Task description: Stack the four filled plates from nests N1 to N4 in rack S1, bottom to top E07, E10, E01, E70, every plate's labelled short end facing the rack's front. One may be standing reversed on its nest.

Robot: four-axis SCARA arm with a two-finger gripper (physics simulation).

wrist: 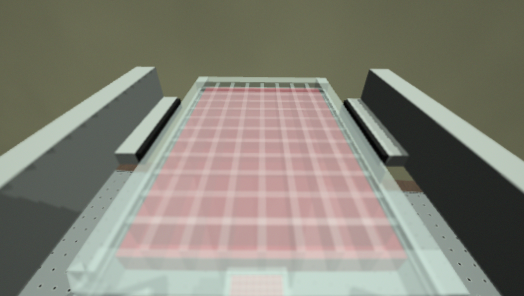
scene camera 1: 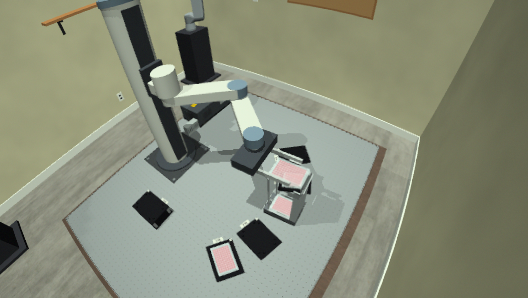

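Pixels of known places: gripper, between the fingertips: [wrist: 262, 88] [scene camera 1: 296, 172]; arm's base, origin of its link: [scene camera 1: 176, 155].
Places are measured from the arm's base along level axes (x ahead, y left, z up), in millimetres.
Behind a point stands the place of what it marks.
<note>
My gripper [scene camera 1: 295, 173] @(x 740, y 44, z 344 mm) [wrist: 262, 88] @(x 740, y 44, z 344 mm) is shut on the long sides of a filled pink plate [scene camera 1: 287, 171] @(x 709, y 40, z 333 mm) [wrist: 262, 200] @(x 677, y 38, z 336 mm). The plate is level and above the rack, clear of the plate in it; its label cannot be read. Rack S1 [scene camera 1: 281, 217] @(x 725, y 4, z 57 mm) stands below, with a pink plate [scene camera 1: 282, 205] @(x 701, y 43, z 66 mm) low inside; the held plate and fingers hide part of the rack. A filled plate [scene camera 1: 223, 259] @(x 630, y -300, z 36 mm) sits on the front black nest [scene camera 1: 230, 276] @(x 695, y -339, z 24 mm). The black nest [scene camera 1: 259, 240] @(x 701, y -140, z 25 mm) beside it is bare. Another nest behind the rack is mostly hidden, so its contents cannot be told.
A black nest [scene camera 1: 300, 151] @(x 600, y 406, z 25 mm) shows partly behind the gripper. A separate black fixture [scene camera 1: 151, 209] @(x 214, y -338, z 73 mm) lies at the left. The arm's column [scene camera 1: 142, 85] @(x 56, y -49, z 536 mm) and a dark box [scene camera 1: 202, 114] @(x -36, y 291, z 92 mm) stand at the back. The rack's uprights [scene camera 1: 268, 192] @(x 655, y -1, z 198 mm) rise close under the held plate.
</note>
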